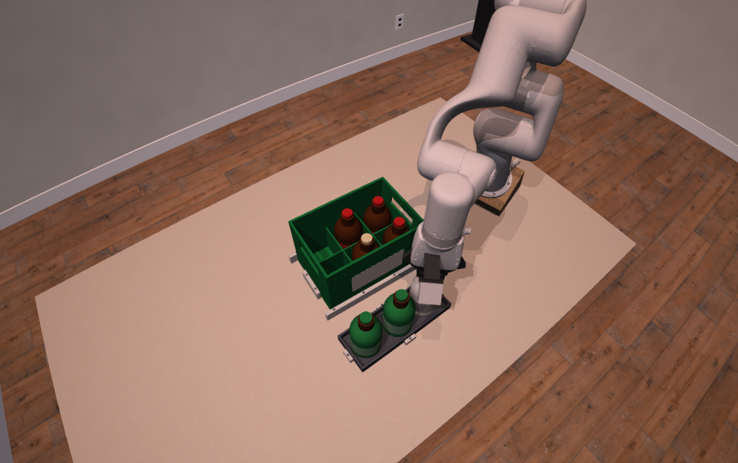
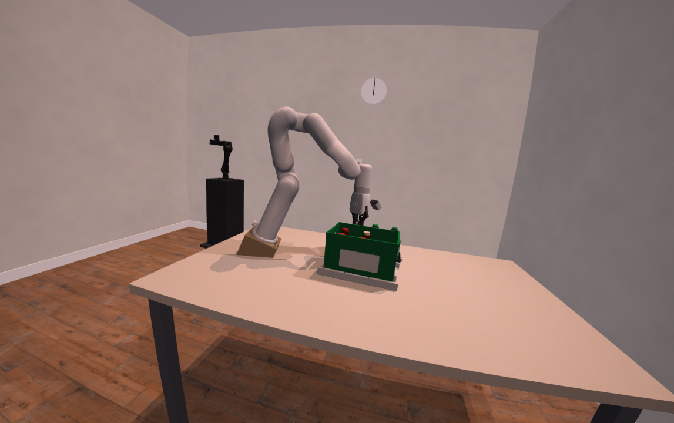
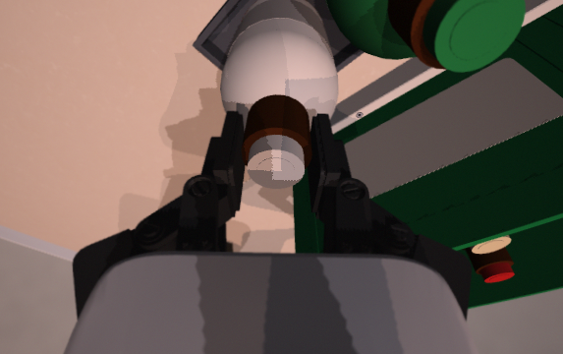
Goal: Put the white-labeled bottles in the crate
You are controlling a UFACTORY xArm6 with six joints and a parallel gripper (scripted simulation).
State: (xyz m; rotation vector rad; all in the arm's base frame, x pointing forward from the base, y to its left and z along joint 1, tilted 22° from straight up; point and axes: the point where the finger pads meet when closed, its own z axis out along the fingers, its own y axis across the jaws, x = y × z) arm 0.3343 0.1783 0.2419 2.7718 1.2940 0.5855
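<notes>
Right now my hand is 70 mm above the white-labeled bottle. Also, from my hand: tray 140 mm below, 90 mm ahead, 10 mm to the left; crate 190 mm to the right, 80 mm ahead, 70 mm below.
</notes>
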